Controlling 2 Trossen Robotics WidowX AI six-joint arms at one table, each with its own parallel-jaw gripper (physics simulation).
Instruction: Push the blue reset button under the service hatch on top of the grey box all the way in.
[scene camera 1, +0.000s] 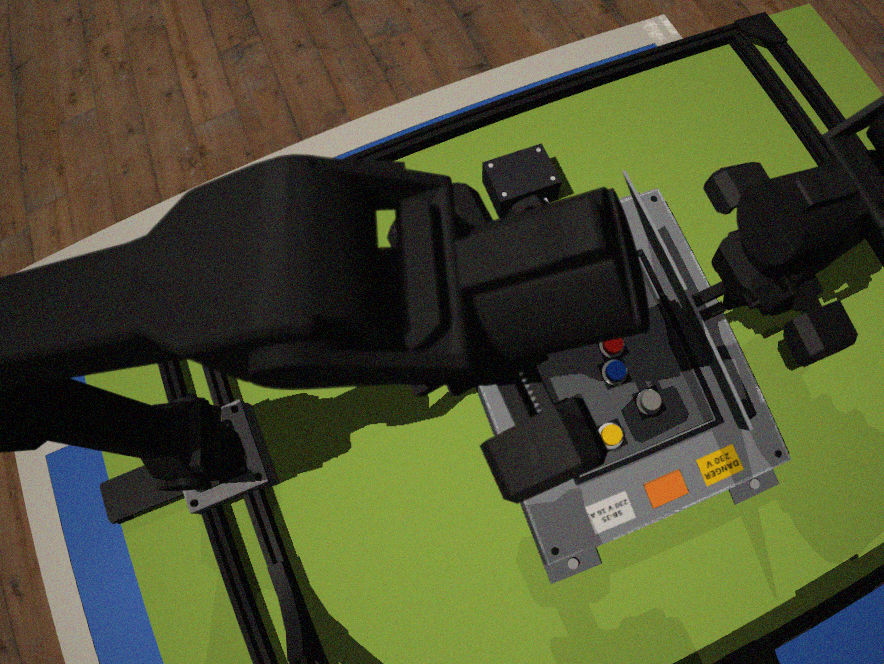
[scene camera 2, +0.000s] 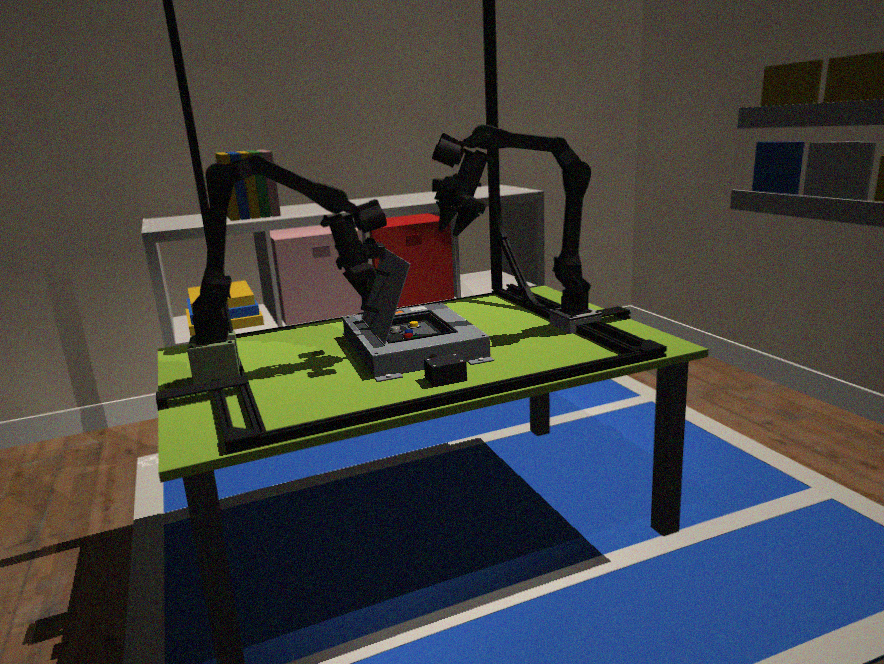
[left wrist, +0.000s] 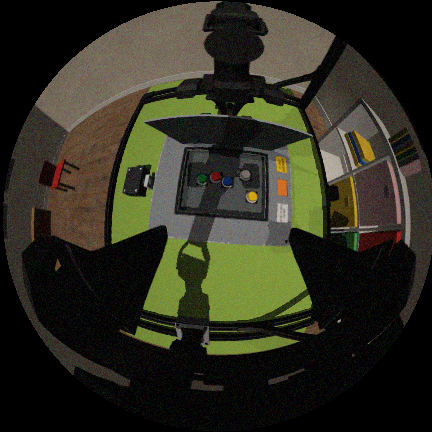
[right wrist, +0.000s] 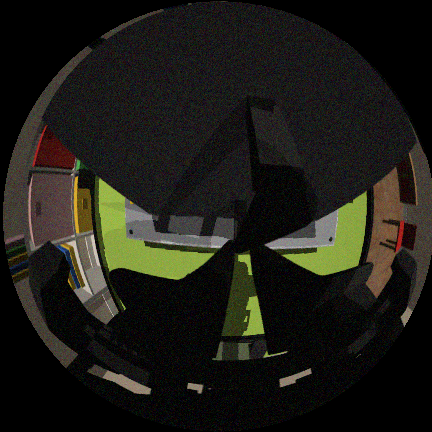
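Scene camera 1: my left gripper (scene camera 1: 535, 346), open, holding nothing; my right gripper (scene camera 1: 731, 298); a service hatch (scene camera 1: 689, 303). Scene camera 2: service hatch (scene camera 2: 384, 290), my left gripper (scene camera 2: 447, 233), my right gripper (scene camera 2: 365, 298). Left wrist view: my left gripper (left wrist: 230, 233), my right gripper (left wrist: 228, 119), service hatch (left wrist: 230, 129). Right wrist view: my right gripper (right wrist: 241, 245), service hatch (right wrist: 222, 116).
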